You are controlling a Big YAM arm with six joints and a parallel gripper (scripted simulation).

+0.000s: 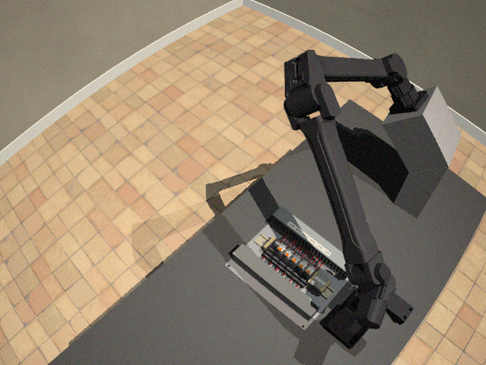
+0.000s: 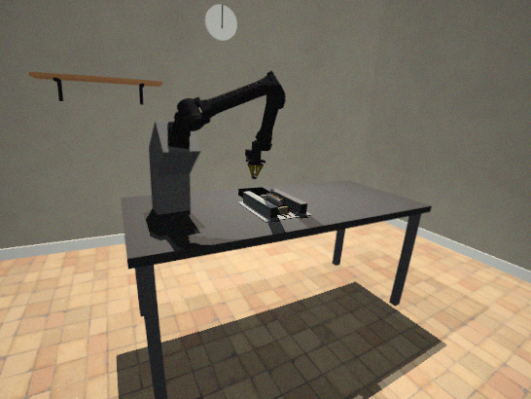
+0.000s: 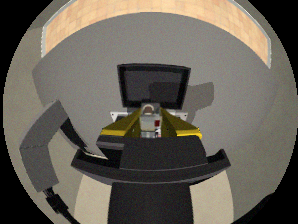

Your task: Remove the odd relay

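Right now my hand is right at the relay. Round my hand: black tray: 11 cm below.
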